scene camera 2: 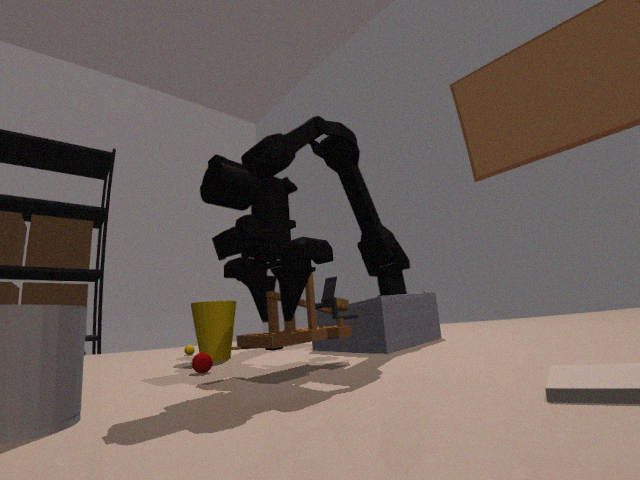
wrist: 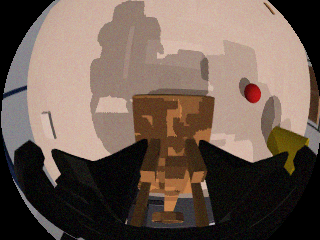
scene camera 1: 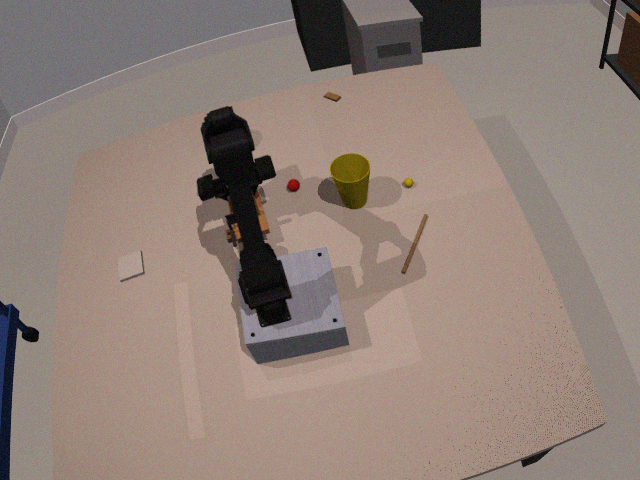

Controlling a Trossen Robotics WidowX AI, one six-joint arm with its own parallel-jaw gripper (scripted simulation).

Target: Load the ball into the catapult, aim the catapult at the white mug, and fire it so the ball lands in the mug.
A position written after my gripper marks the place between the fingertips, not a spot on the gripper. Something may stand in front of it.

Observation:
I see my gripper (scene camera 2: 276, 321), a wooden catapult (scene camera 2: 275, 339), a white mug (scene camera 2: 49, 339) and a yellow cup (scene camera 2: 213, 321).
The wooden catapult is seen too in the wrist view (wrist: 173, 125) and in scene camera 1 (scene camera 1: 233, 233). The yellow cup also shows in the wrist view (wrist: 279, 140) and in scene camera 1 (scene camera 1: 350, 172). My gripper is seen too in the wrist view (wrist: 173, 144) and in scene camera 1 (scene camera 1: 243, 200). The wrist view misses the white mug: it is out of frame.

